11 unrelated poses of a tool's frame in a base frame.
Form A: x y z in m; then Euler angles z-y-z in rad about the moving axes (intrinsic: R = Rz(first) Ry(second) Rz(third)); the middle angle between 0 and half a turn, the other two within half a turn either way.
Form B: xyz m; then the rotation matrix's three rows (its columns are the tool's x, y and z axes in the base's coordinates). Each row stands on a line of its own. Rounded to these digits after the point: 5 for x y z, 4 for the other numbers.
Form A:
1: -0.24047 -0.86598 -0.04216 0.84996 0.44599 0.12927
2: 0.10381 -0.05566 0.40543 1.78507 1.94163 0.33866
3: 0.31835 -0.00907 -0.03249 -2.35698 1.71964 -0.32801
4: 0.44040 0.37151 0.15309 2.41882 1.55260 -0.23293
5: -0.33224 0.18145 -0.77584 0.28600 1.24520 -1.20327
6: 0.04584 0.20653 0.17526 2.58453 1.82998 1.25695
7: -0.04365 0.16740 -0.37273 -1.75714 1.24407 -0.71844
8: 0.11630 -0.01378 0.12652 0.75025 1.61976 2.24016
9: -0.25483 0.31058 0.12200 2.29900 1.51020 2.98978
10: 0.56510 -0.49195 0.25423 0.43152 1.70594 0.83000
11: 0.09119 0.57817 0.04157 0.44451 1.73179 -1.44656
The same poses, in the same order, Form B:
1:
-0.24047 -0.86598 -0.04216
0.4936 -0.8217 0.2847
0.7572 0.5671 0.3241
-0.4278 0.0556 0.9022

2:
0.10381 -0.05566 0.40543
-0.2519 -0.9472 -0.1982
-0.4046 -0.0829 0.9107
-0.8791 0.3096 -0.3624

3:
0.31835 -0.00907 -0.03249
-0.1283 0.7027 -0.6998
0.3272 -0.6362 -0.6987
-0.9362 -0.3186 -0.1483

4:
0.44040 0.37151 0.15309
0.1394 -0.6468 -0.7499
0.1848 -0.7269 0.6614
-0.9728 -0.2308 0.0182

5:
-0.33224 0.18145 -0.77584
0.3735 0.1850 0.9090
-0.8629 0.4289 0.2673
-0.3404 -0.8842 0.3199

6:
0.04584 0.20653 0.17526
-0.4357 -0.3701 -0.8205
-0.8492 -0.1332 0.5110
-0.2984 0.9194 -0.2563

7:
-0.04365 0.16740 -0.37273
-0.6916 0.7007 -0.1755
-0.1155 -0.3471 -0.9307
-0.7130 -0.6234 0.3209

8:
0.11630 -0.01378 0.12652
-0.5125 0.4511 0.7306
0.5944 -0.4277 0.6810
0.6197 0.7833 -0.0489

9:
-0.25483 0.31058 0.12200
-0.0730 0.7439 -0.6643
-0.1453 0.6510 0.7450
0.9867 0.1510 0.0606

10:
0.56510 -0.49195 0.25423
-0.3912 -0.1920 0.9000
0.6323 0.6546 0.4144
-0.6687 0.7312 -0.1347

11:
0.09119 0.57817 0.04157
0.4088 -0.1969 0.8911
-0.9044 0.0435 0.4245
-0.1223 -0.9795 -0.1603

